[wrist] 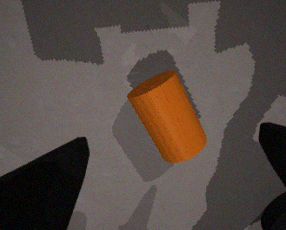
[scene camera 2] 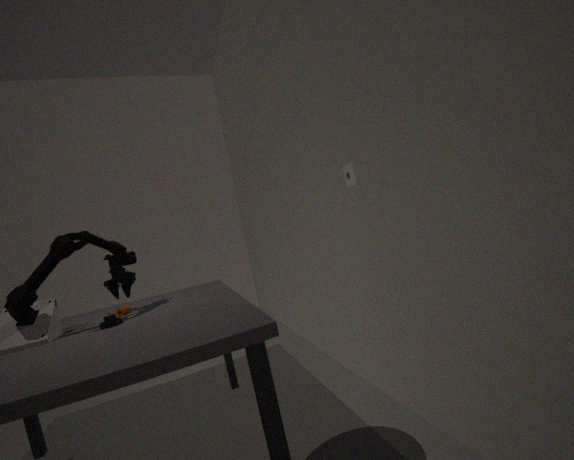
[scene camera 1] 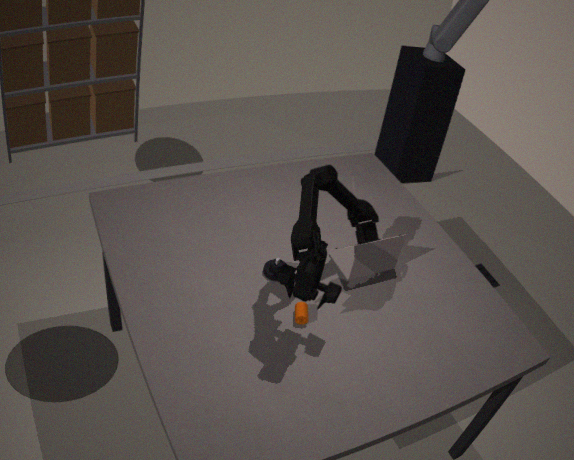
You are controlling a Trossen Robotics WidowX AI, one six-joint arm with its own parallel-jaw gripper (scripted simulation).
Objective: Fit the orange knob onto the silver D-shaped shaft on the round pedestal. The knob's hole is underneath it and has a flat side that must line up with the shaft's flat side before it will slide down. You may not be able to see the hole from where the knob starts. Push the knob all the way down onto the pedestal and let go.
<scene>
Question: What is my gripper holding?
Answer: Nothing.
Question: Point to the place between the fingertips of my gripper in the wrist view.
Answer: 173, 138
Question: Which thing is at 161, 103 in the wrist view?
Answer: An orange knob.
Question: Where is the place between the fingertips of my gripper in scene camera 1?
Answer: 304, 302
</scene>
